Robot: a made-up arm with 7 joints. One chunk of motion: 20 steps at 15 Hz.
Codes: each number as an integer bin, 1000 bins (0 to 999) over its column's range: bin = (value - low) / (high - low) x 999, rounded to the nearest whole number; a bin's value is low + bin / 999 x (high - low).
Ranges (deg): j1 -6..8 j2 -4..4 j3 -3..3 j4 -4..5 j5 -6..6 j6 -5..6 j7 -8..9
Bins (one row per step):
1: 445 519 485 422 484 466 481
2: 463 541 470 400 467 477 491
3: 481 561 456 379 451 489 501
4: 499 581 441 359 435 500 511
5: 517 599 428 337 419 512 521
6: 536 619 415 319 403 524 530
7: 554 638 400 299 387 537 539
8: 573 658 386 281 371 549 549
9: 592 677 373 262 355 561 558
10: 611 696 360 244 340 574 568
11: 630 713 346 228 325 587 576
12: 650 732 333 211 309 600 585
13: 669 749 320 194 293 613 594
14: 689 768 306 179 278 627 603
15: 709 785 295 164 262 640 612
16: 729 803 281 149 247 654 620
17: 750 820 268 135 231 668 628
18: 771 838 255 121 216 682 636
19: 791 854 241 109 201 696 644
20: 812 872 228 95 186 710 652
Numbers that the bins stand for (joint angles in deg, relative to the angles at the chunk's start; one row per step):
1: 0.24 0.16 -0.09 -0.20 -0.19 0.13 0.19
2: 0.49 0.33 -0.18 -0.40 -0.39 0.25 0.36
3: 0.74 0.49 -0.26 -0.59 -0.58 0.38 0.53
4: 0.99 0.65 -0.35 -0.77 -0.77 0.51 0.70
5: 1.25 0.80 -0.43 -0.96 -0.97 0.64 0.87
6: 1.51 0.96 -0.51 -1.13 -1.16 0.77 1.02
7: 1.76 1.11 -0.60 -1.31 -1.35 0.91 1.17
8: 2.03 1.27 -0.68 -1.47 -1.54 1.05 1.34
9: 2.30 1.42 -0.76 -1.64 -1.74 1.18 1.50
10: 2.56 1.57 -0.84 -1.80 -1.92 1.32 1.67
11: 2.83 1.71 -0.92 -1.95 -2.10 1.46 1.80
12: 3.11 1.86 -1.00 -2.10 -2.29 1.61 1.95
13: 3.38 2.00 -1.08 -2.25 -2.48 1.75 2.11
14: 3.66 2.15 -1.16 -2.39 -2.66 1.90 2.26
15: 3.94 2.29 -1.23 -2.52 -2.85 2.05 2.41
16: 4.22 2.43 -1.31 -2.66 -3.03 2.20 2.55
17: 4.51 2.57 -1.39 -2.78 -3.23 2.36 2.69
18: 4.80 2.71 -1.47 -2.91 -3.41 2.51 2.82
19: 5.09 2.84 -1.55 -3.02 -3.59 2.66 2.96
20: 5.38 2.98 -1.63 -3.14 -3.77 2.82 3.10

